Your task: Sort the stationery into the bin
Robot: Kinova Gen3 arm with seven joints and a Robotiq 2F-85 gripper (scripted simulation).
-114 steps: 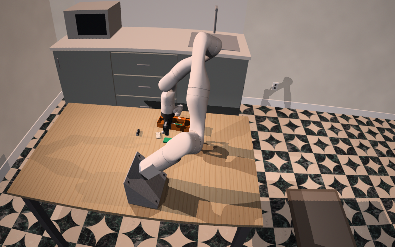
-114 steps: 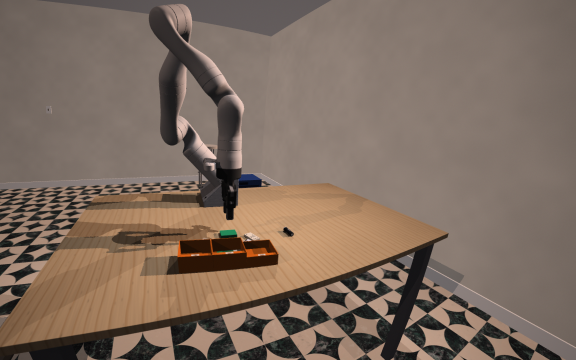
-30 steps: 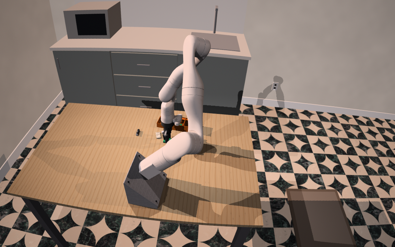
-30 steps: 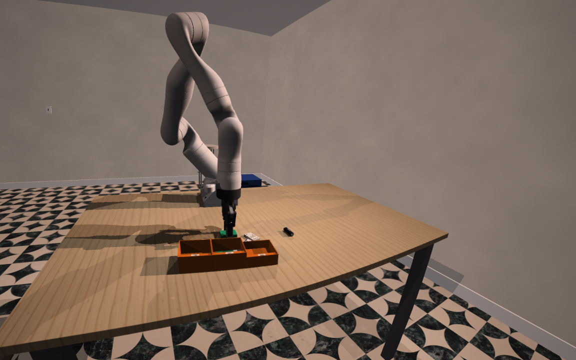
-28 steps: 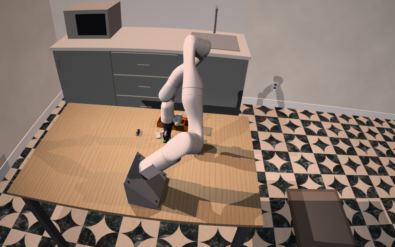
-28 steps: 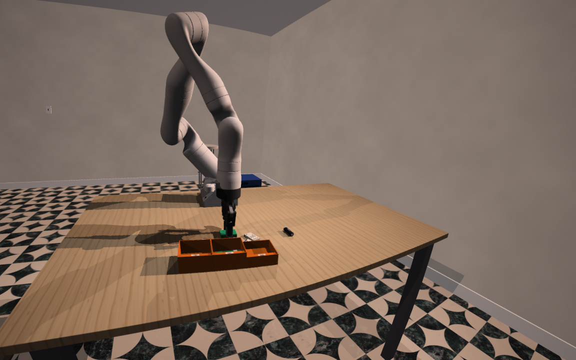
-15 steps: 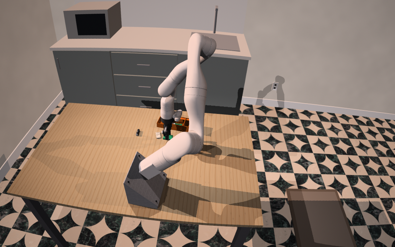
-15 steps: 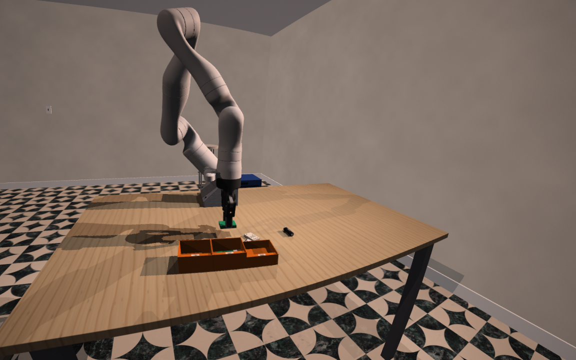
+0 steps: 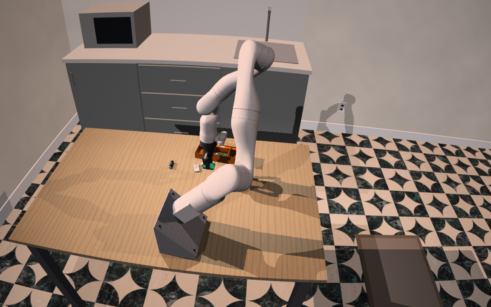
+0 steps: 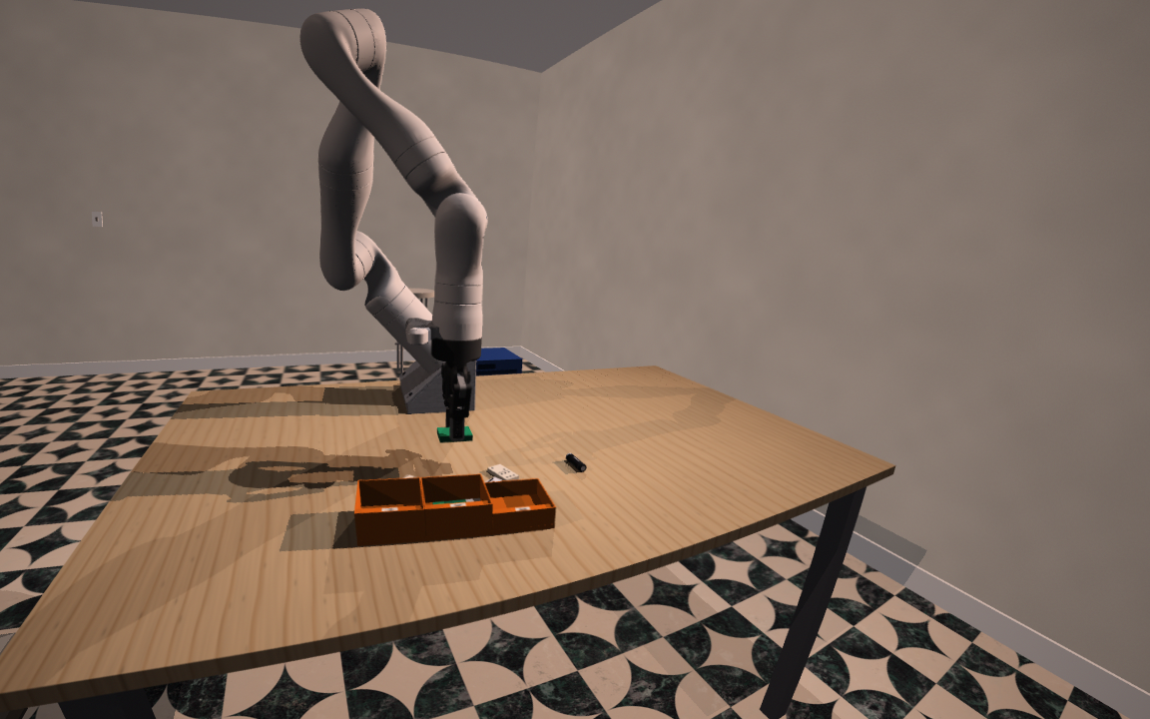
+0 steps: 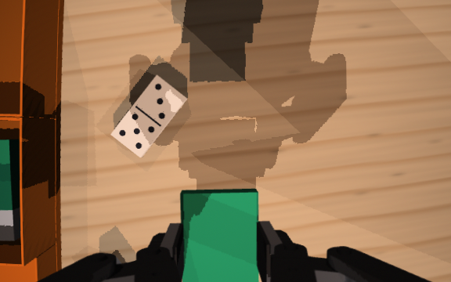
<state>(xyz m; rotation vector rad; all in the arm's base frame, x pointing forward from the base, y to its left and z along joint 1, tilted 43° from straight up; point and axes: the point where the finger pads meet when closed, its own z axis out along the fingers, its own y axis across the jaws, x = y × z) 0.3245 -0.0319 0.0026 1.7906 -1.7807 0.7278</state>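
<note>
Right now my hand is 20 mm above the green block. Round my hand: orange three-compartment bin (150 mm ahead, 30 mm to the right, 60 mm below); white pencil sharpener (70 mm ahead, 40 mm to the left, 70 mm below); green-and-white eraser (140 mm ahead, 10 mm to the right, 70 mm below).
</note>
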